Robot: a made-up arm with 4 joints.
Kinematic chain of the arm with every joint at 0, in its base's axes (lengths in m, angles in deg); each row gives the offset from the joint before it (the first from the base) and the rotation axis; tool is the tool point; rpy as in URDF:
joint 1: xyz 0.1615 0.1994 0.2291 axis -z
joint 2: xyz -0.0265 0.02 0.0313 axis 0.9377 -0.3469 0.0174
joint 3: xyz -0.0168 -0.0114 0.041 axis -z
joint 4: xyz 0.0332 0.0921 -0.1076 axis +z
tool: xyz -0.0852 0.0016 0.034 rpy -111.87 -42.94 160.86
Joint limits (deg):
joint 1: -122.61..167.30
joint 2: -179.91..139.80
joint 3: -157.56..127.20
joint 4: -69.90..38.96
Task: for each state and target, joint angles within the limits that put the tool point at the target. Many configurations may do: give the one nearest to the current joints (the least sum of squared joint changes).
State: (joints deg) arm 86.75 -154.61 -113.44 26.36
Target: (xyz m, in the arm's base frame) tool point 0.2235 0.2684 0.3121
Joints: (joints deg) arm 65.97 -161.91 -99.29 35.69
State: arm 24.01 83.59 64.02 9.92
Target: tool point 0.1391 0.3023 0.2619
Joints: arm 17.65 35.62 28.26 23.82
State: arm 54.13 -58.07 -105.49 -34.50
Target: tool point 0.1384 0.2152 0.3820
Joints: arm 56.01 -92.16 -144.35 0.28
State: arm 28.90 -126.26 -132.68 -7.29
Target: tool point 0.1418 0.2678 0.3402
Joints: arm 11.33 -136.86 -114.63 29.28
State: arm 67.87 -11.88 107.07 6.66
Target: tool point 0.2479 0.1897 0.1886
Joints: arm 64.02 -25.29 68.90 -19.76
